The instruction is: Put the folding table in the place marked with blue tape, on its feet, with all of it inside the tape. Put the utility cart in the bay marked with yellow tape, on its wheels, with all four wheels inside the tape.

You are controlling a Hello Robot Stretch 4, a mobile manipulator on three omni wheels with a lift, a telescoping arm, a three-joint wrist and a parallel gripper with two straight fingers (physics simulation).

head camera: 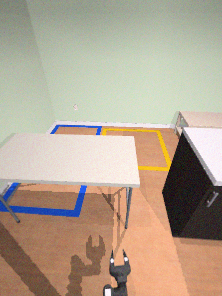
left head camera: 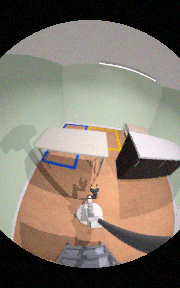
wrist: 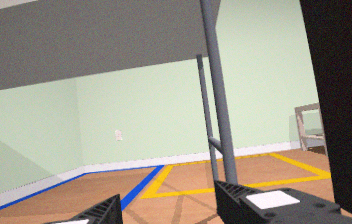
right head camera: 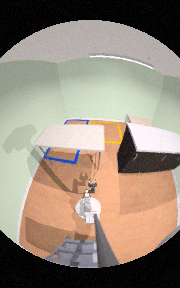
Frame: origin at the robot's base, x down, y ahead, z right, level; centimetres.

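Where they show: gripper, fingertip midpoint: (head camera: 117,249) (left head camera: 93,183) (wrist: 169,204) (right head camera: 91,177).
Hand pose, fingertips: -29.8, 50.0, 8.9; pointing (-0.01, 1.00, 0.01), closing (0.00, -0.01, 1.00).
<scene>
Each offset is from my fingertips to the top centre of the thing, as dx, dy, dz. "spot": to the spot under its first point.
The folding table (head camera: 70,157) (left head camera: 72,141) (right head camera: 70,137) (wrist: 100,40) has a pale top and grey legs and stands upright, partly over the blue tape (head camera: 42,211) (wrist: 145,185). Its near right leg @(spot: -5.5, +28.3, +13.1) (head camera: 128,207) (wrist: 220,100) rises beyond my fingers in the wrist view. My gripper (head camera: 118,254) (left head camera: 94,186) (right head camera: 92,182) (wrist: 169,204) is open and empty, in front of the table's near edge. The yellow tape @(spot: +32.5, +146.4, +102.8) (head camera: 165,150) (wrist: 300,164) lies right of the blue, near the back wall. A grey shelved cart (left head camera: 87,256) (right head camera: 77,254) shows partly at the bottom of both side head views, by my base.
A black cabinet (head camera: 187,195) (left head camera: 150,162) (right head camera: 145,156) (wrist: 327,75) with a white top stands to the right of the folding table. A low pale wooden table (head camera: 202,119) (wrist: 301,125) stands behind it near the back wall. A wall runs along the left side.
</scene>
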